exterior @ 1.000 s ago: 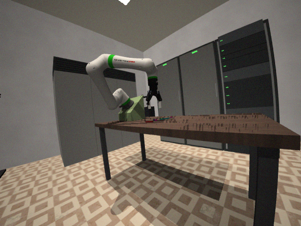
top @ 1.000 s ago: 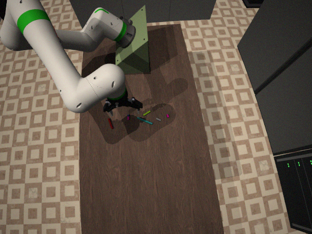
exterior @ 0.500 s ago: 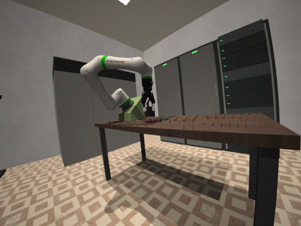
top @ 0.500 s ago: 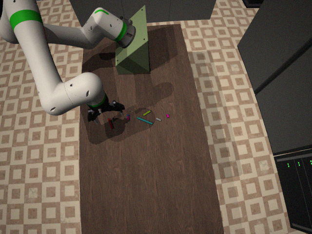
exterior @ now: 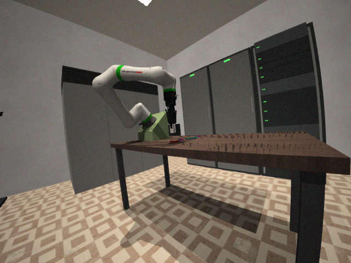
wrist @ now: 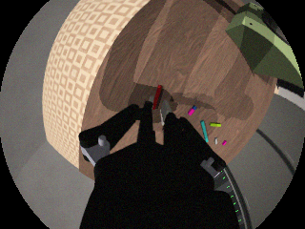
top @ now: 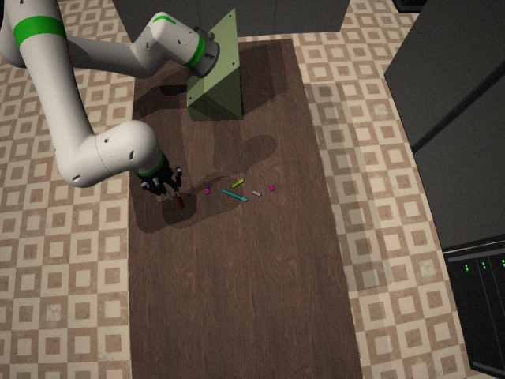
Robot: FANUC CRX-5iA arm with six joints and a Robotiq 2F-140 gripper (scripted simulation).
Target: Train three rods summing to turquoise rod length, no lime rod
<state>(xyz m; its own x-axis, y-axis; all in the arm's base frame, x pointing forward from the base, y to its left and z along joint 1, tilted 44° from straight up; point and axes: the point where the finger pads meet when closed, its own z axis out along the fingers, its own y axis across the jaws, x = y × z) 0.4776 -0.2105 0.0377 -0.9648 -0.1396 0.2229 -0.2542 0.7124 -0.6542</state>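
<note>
The red rod lies 100 mm below my hand. From my hand the other things lie so: lime rod: 230 mm to the left, 100 mm below, 30 mm behind; small blue rod: 110 mm to the left, 100 mm below, 30 mm behind; turquoise rod: 210 mm to the left, 100 mm below, 10 mm ahead.
</note>
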